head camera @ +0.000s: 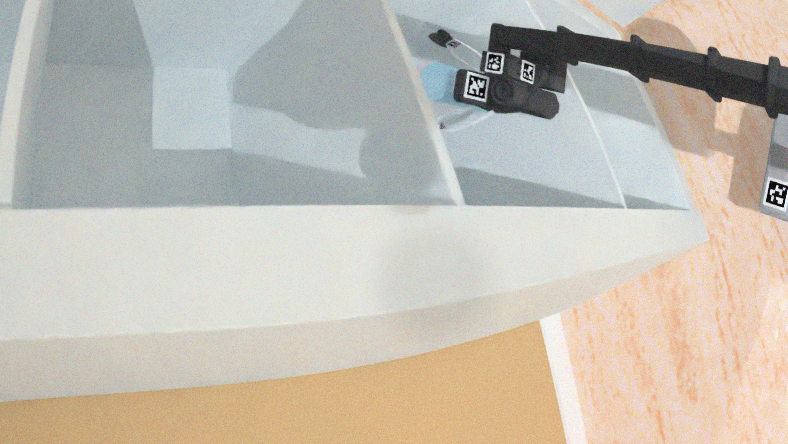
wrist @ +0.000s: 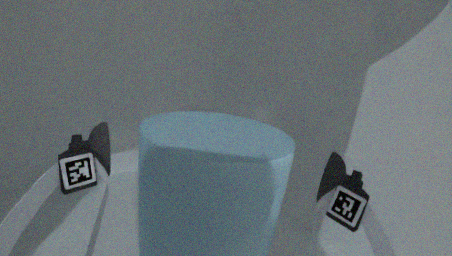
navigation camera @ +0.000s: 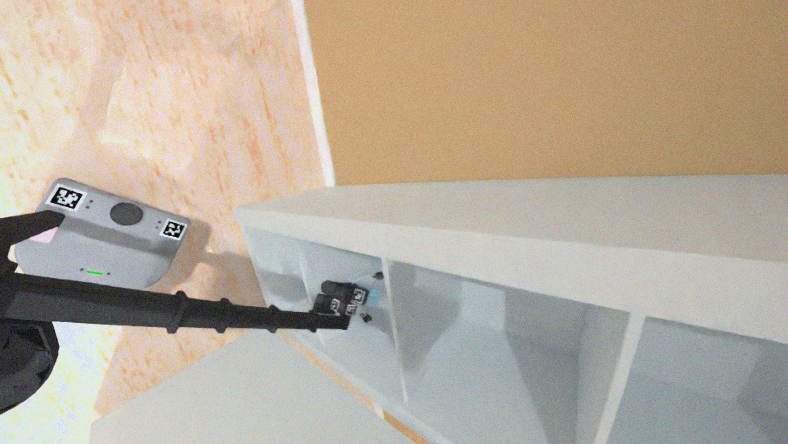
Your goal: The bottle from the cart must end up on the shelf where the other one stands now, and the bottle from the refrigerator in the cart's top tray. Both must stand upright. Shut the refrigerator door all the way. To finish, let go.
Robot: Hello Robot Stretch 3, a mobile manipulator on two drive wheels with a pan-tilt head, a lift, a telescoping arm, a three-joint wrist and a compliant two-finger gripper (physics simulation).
Labels:
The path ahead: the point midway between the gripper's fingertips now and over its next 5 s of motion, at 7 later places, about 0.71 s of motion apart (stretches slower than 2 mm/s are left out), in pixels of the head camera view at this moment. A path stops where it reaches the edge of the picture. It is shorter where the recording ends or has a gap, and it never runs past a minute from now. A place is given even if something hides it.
My gripper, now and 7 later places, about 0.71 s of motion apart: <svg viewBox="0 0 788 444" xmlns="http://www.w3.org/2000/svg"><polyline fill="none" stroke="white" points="425,80 417,79 411,78 412,78 427,81 426,82 417,79 427,81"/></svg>

